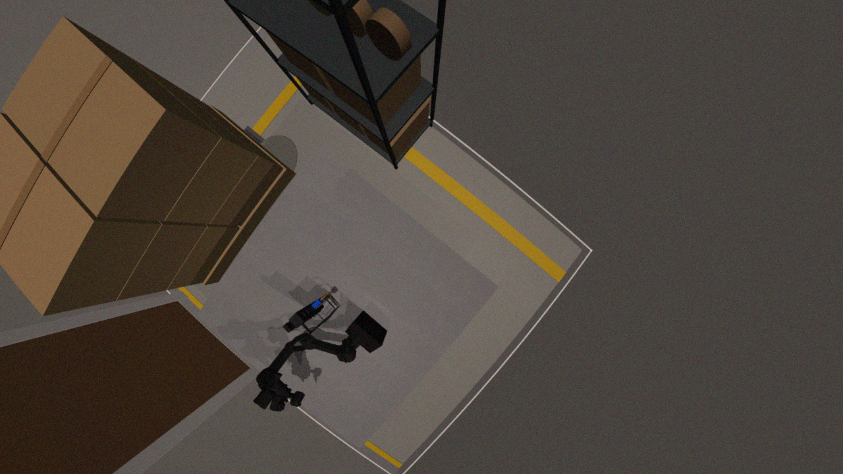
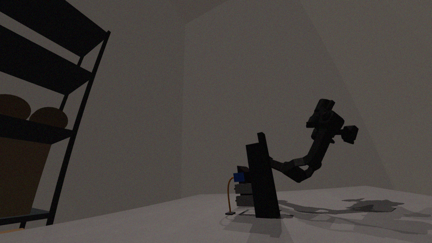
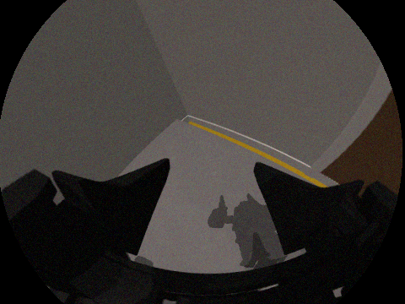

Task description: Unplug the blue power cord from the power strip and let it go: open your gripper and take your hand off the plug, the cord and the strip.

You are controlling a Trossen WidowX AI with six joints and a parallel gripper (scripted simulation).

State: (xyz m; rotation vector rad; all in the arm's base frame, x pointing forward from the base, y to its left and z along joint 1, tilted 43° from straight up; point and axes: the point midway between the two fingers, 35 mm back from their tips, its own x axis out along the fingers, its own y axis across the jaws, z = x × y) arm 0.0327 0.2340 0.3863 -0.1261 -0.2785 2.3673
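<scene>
Right now my gripper tip is 26 cm short of the blue plug, 41 cm to the left of it and 9 cm above it. The rest, counted from my gripper tip: power strip (27 cm ahead, 34 cm to the right, 11 cm below).
</scene>
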